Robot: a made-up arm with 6 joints. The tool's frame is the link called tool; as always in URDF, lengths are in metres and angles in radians. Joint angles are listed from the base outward. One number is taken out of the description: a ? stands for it. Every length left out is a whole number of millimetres.
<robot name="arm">
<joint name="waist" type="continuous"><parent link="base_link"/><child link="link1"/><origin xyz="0 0 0.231" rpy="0 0 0"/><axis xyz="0 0 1"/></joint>
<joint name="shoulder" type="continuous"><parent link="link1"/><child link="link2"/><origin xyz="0 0 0" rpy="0 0 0"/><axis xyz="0 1 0"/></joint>
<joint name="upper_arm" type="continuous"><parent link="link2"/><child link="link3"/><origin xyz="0 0 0.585" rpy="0 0 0"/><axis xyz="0 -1 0"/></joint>
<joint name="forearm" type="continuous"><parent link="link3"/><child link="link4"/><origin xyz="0.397 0 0" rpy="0 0 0"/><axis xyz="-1 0 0"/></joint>
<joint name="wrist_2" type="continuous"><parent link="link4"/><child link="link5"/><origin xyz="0 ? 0" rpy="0 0 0"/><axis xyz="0 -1 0"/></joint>
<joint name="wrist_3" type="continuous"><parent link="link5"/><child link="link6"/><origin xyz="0 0 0" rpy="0 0 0"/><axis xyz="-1 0 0"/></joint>
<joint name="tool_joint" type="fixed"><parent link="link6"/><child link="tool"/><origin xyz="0 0 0" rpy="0 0 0"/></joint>
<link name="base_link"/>
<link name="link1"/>
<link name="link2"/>
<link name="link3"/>
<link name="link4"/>
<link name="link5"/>
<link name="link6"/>
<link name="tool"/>
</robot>
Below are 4 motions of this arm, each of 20 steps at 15 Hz.
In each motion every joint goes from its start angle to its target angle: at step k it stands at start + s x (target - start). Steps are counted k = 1, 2, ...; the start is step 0. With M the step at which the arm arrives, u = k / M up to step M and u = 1 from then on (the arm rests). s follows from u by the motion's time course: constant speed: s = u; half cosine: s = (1 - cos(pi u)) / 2; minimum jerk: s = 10 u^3 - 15 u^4 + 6 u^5.
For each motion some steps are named. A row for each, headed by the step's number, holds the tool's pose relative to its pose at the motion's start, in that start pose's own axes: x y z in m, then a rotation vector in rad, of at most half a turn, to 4 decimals.
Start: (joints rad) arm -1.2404 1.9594 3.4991 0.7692 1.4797 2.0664
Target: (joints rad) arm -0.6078 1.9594 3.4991 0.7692 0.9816 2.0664
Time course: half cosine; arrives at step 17
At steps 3, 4, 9, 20:
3: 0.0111 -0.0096 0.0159 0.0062 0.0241 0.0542
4: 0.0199 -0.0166 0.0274 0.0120 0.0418 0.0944
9: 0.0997 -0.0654 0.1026 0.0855 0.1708 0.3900
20: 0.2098 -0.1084 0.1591 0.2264 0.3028 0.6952

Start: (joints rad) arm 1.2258 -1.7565 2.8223 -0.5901 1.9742 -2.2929
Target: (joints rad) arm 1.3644 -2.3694 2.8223 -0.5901 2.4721 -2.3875
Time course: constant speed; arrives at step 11
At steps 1, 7, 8, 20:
1: 0.0176 -0.0421 0.0207 0.0410 0.0606 0.0696
7: 0.1588 -0.2947 0.0959 0.2957 0.4034 0.4949
8: 0.1873 -0.3357 0.0997 0.3390 0.4565 0.5675
20: 0.2788 -0.4543 0.0951 0.4691 0.6078 0.7893

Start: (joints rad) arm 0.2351 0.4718 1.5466 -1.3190 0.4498 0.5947
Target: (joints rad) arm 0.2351 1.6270 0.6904 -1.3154 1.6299 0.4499
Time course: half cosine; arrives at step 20
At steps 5, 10, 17, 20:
5: -0.0834 -0.1568 -0.1265 -0.1251 0.0532 -0.2585
10: -0.4249 -0.4940 -0.2816 -0.5932 0.1315 -0.7583
17: -0.9530 -0.7101 -0.1574 -1.4207 0.2154 -0.9798
20: -1.0114 -0.7160 -0.1222 -1.5290 0.2317 -0.9661

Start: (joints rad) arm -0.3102 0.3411 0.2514 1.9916 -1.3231 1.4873
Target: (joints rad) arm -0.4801 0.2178 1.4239 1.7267 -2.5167 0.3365
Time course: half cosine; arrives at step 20
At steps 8, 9, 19, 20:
8: 0.0732 0.1370 -0.1482 0.7881 0.1125 0.6316
9: 0.0818 0.1757 -0.1755 0.9561 0.1518 0.7695
19: 0.0468 0.5105 -0.2866 2.0008 0.5631 1.8700
20: 0.0456 0.5142 -0.2867 2.0087 0.5681 1.8831

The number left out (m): -0.159
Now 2 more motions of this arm.
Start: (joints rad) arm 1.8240 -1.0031 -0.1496 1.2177 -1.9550 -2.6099
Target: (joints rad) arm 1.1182 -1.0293 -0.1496 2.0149 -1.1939 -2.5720
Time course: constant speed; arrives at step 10
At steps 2, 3, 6, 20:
2: -0.0660 -0.0308 0.0183 0.1018 -0.0701 0.2424
3: -0.0991 -0.0490 0.0215 0.1336 -0.1126 0.3678
6: -0.1932 -0.1114 0.0066 0.1489 -0.2701 0.7449
20: -0.2898 -0.2018 -0.0659 -0.0230 -0.5456 1.1977

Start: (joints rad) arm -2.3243 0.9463 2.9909 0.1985 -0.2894 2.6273
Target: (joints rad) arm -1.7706 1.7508 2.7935 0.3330 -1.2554 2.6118
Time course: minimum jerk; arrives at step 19
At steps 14, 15, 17, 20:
14: -0.4388 -0.1975 0.4320 0.1884 -1.6770 0.4416
15: -0.4713 -0.2214 0.4424 0.1800 -1.7784 0.4414
17: -0.5073 -0.2483 0.4514 0.1665 -1.8891 0.4376
20: -0.5136 -0.2531 0.4527 0.1636 -1.9084 0.4365

